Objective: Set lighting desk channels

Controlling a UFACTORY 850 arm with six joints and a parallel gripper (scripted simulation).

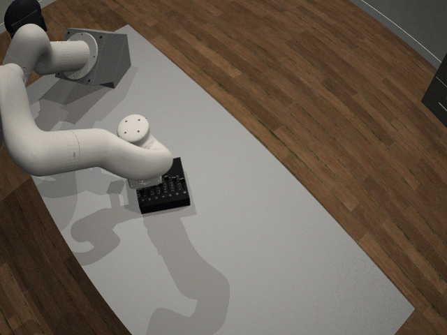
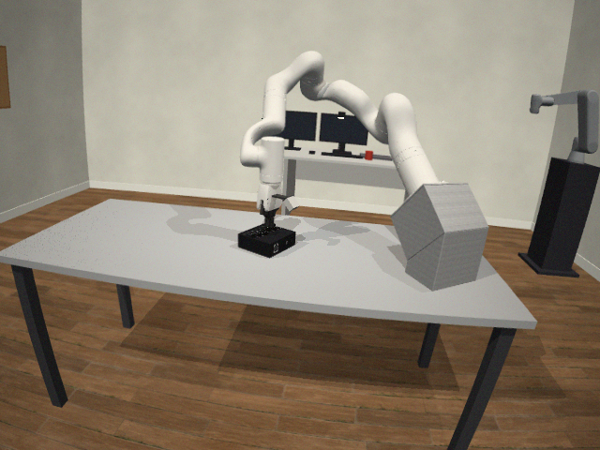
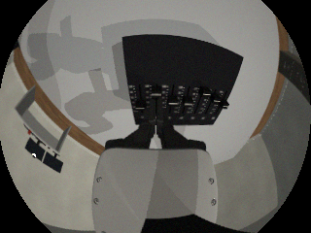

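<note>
The fader cap lies 2 cm behind my hand, 1 cm to the left of it and 1 cm below it.
</note>
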